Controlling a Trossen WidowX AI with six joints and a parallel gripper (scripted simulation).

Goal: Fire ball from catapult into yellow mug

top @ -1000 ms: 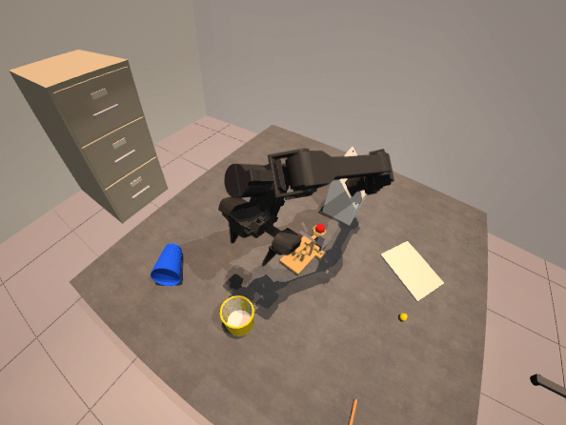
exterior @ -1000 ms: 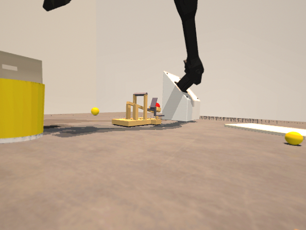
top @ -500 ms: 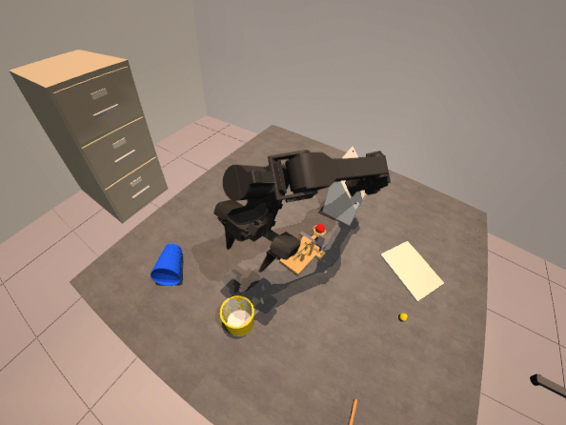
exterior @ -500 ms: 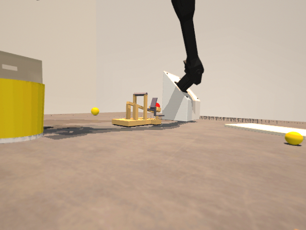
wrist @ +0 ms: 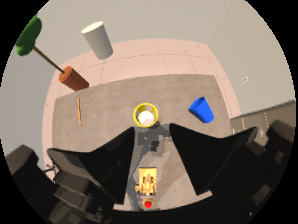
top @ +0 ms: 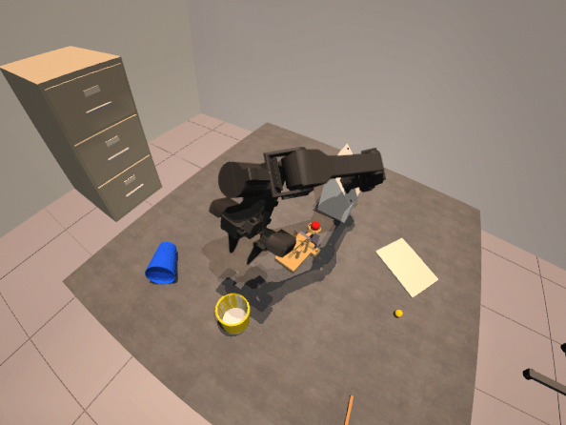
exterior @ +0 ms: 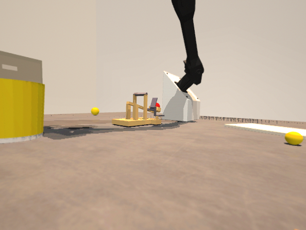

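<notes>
My gripper tip is now 360 mm past the red ball, 230 mm above it and 40 mm to the right of it. From my gripper tip the other things lie so: orange stick 410 mm to the left, 280 mm below, 130 mm ahead; then yellow mug 260 mm below, 50 mm ahead; then wooden catapult 290 mm behind, 230 mm below, 50 mm to the left.
</notes>
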